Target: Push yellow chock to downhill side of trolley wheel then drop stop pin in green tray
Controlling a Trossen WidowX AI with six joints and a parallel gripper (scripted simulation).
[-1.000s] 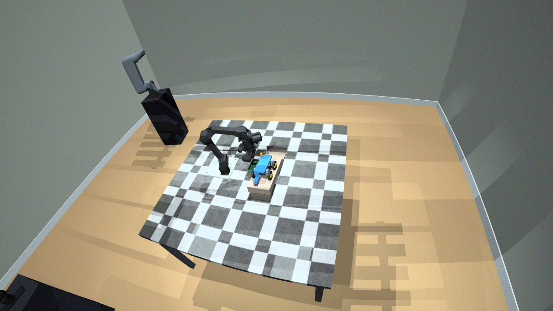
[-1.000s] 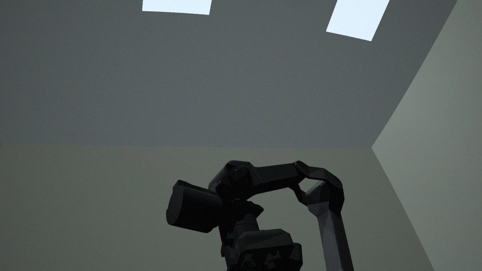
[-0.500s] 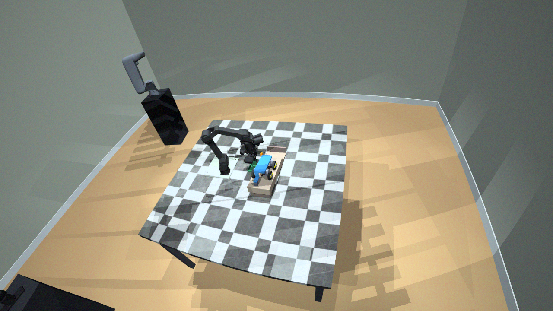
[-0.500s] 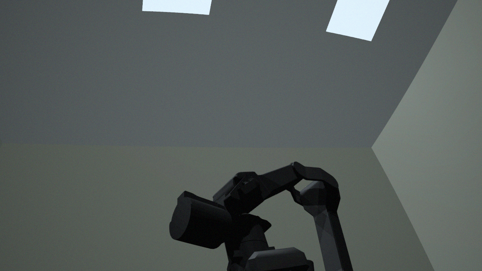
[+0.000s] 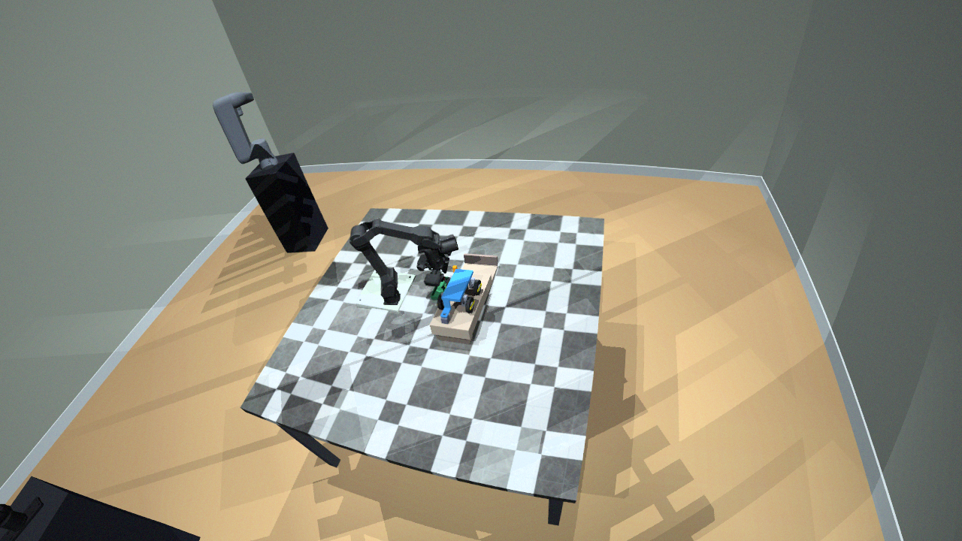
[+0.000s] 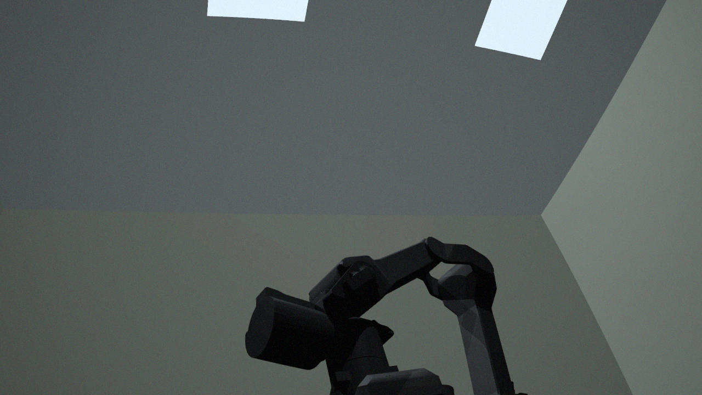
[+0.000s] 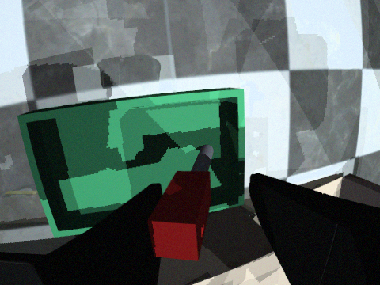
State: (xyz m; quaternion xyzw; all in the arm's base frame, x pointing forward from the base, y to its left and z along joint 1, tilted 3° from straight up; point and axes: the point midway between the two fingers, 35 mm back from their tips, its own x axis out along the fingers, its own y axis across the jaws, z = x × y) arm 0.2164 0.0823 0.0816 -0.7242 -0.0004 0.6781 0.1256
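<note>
Now: the yellow chock 6 cm ahead of my gripper tip, 4 cm to the right of it and 3 cm above it. From my gripper tip the other things lie so: blue-topped trolley (10 cm ahead, 14 cm to the right, 6 cm above); then red-headed stop pin (1 cm below).
</note>
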